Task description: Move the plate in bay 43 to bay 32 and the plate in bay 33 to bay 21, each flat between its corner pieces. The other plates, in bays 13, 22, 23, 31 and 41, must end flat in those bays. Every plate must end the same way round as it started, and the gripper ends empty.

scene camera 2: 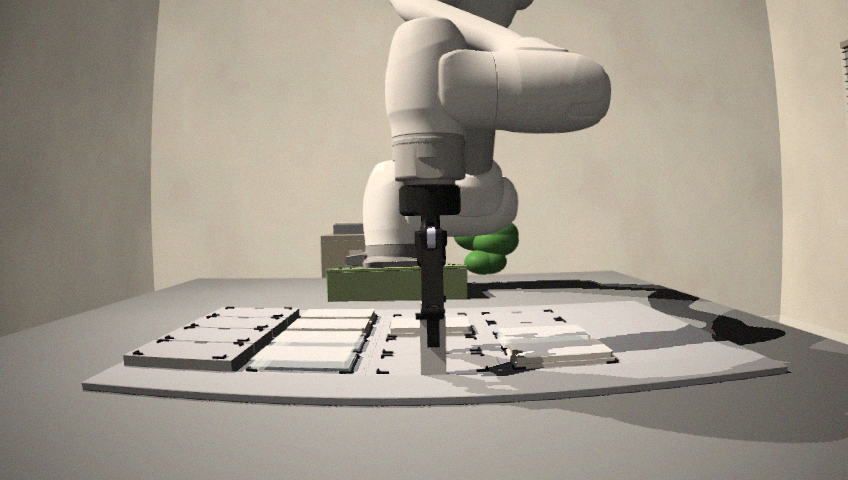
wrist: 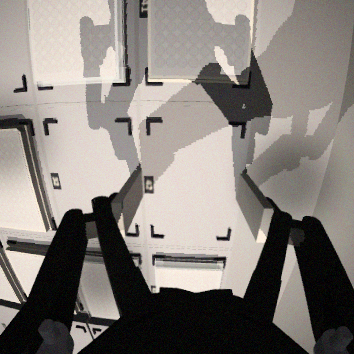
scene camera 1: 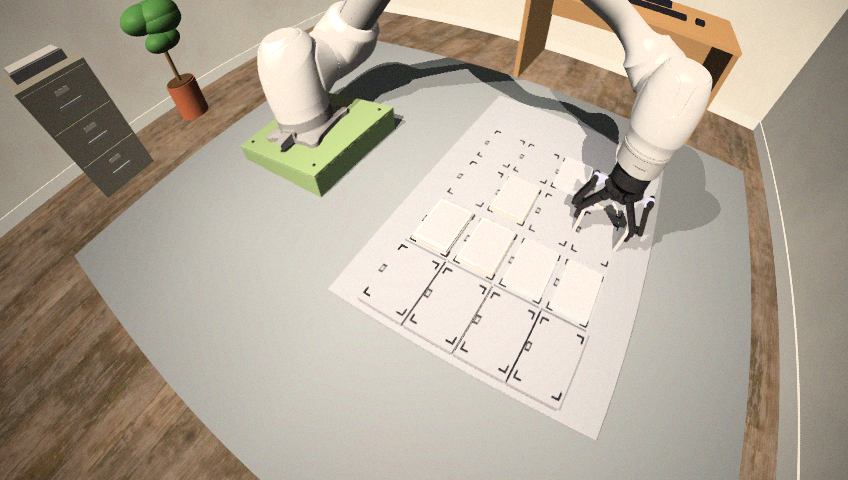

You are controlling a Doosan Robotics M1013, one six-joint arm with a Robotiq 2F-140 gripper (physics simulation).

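Places are measured from the arm's base along level axes (x ahead, y left, z up), in metres.
Pixels of known places: gripper, fingertip midpoint: [scene camera 2: 433, 362] [wrist: 189, 184] [scene camera 1: 594, 236]; arm's base at its link origin: [scene camera 2: 395, 266] [scene camera 1: 308, 125].
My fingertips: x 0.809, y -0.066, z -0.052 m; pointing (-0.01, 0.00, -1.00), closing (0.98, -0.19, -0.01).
For each thing: its top centre in the pictures, then the offset to it from my fingertips. "*": a spot on its surface instead. Level surfaces: height alone.
- bay 43 at a spot on its surface: [scene camera 2: 303, 356] [scene camera 1: 586, 291] * dx -0.009, dy -0.163, dz +0.014 m
- bay 33 at a spot on its surface: [scene camera 1: 529, 269] * dx -0.138, dy -0.154, dz +0.014 m
- Bay 32 at a spot on its surface: [wrist: 90, 155] * dx -0.096, dy +0.047, dz +0.000 m
- bay 21 at a spot on its surface: [scene camera 1: 534, 164] * dx -0.184, dy +0.189, dz +0.000 m
- bay 13 at a spot on its surface: [scene camera 1: 443, 226] * dx -0.340, dy -0.113, dz +0.014 m
- bay 23 at a spot on its surface: [scene camera 1: 484, 246] * dx -0.242, dy -0.132, dz +0.014 m
- bay 22 at a spot on its surface: [wrist: 17, 175] * dx -0.181, dy +0.044, dz +0.014 m
- bay 31 at a spot on its surface: [wrist: 70, 40] [scene camera 1: 572, 181] * dx -0.077, dy +0.151, dz +0.014 m
- bay 41 at a spot on its surface: [wrist: 197, 40] * dx +0.025, dy +0.127, dz +0.014 m
- light board at its surface level: dz +0.000 m
My gripper [scene camera 1: 599, 230] [scene camera 2: 433, 356] [wrist: 189, 184] is open and empty, fingers low astride bay 42; contact with the board cannot be told. The pale plate in bay 43 [scene camera 1: 574, 292] [scene camera 2: 303, 356] [wrist: 190, 275] and that in bay 33 [scene camera 1: 529, 269] lie flat. Bay 32 [scene camera 1: 550, 221] [wrist: 90, 155] and bay 21 [scene camera 1: 534, 164] hold no plate. Other plates lie in bay 13 [scene camera 1: 443, 226], bay 23 [scene camera 1: 484, 246], bay 22 [scene camera 1: 514, 199] [wrist: 17, 175], bay 31 [scene camera 1: 570, 174] [wrist: 70, 40] and bay 41 [wrist: 197, 40] [scene camera 2: 562, 352]. The gripper hides bay 41 in scene camera 1.
The light board [scene camera 1: 368, 270] [scene camera 2: 285, 391] has raised bays [scene camera 1: 455, 309] [scene camera 2: 184, 350] beside the bay 13 to 43 row. The green arm base [scene camera 1: 351, 142] [scene camera 2: 380, 285] stands off the board. Arm shadows fall across bays 31, 41 and 42.
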